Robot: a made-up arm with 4 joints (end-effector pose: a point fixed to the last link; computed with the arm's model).
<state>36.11 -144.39 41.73 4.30</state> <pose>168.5 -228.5 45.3 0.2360 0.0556 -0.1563 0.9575</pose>
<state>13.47 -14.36 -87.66 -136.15</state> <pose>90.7 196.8 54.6 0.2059 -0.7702 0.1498 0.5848</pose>
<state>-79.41 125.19 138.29 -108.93</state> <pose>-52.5 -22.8 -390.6 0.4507 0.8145 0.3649 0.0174</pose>
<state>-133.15 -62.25 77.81 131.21</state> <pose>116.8 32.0 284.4 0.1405 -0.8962 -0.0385 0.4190</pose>
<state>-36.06 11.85 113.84 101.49</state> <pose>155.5 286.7 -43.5 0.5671 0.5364 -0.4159 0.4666</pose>
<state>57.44 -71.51 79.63 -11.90</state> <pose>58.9 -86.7 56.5 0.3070 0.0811 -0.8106 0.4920</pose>
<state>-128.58 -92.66 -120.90 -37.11</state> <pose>-61.8 -214.9 67.3 0.3576 -0.1711 -0.3083 -0.8648</pose>
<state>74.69 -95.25 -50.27 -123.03</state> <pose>-54.3 -125.2 2.7 0.2617 0.8915 0.3680 -0.0375</pose>
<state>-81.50 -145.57 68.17 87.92</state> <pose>-97.2 -353.3 85.6 0.4284 -0.8677 -0.1982 -0.1560</pose>
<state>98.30 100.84 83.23 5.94</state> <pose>15.0 -76.5 393.4 0.0137 -0.1005 0.6758 0.7300</pose>
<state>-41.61 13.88 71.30 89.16</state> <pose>110.4 258.3 -138.5 0.7541 0.6018 -0.2280 0.1310</pose>
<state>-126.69 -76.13 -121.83 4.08</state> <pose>29.8 -244.9 106.7 0.4439 -0.0103 -0.6722 -0.5924</pose>
